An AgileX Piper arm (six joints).
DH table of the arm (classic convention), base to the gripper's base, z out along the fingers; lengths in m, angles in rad. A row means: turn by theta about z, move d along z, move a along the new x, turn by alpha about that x. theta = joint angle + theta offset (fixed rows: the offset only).
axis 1: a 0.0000; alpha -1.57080; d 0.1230; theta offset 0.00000
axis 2: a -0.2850; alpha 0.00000; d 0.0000; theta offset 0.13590
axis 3: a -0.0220; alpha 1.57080; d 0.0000; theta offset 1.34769
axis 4: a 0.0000; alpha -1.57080; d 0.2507; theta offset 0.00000
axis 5: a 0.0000; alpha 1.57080; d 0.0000; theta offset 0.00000
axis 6: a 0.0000; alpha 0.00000; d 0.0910; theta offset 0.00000
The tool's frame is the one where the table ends.
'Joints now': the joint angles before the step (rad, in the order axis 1, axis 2, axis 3, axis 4, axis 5, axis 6). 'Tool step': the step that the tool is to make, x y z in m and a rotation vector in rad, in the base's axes. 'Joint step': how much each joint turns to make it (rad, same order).
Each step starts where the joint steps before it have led.
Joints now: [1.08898, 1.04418, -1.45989, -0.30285, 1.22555, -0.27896]
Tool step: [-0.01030, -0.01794, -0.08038, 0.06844, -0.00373, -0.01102]
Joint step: [0.00000, -0.20738, 0.45668, -0.04129, -0.28936, 0.13420]
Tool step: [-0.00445, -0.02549, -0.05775, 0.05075, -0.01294, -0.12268]
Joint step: [-0.00005, -0.14951, 0.29146, -0.17220, -0.12468, 0.25068]
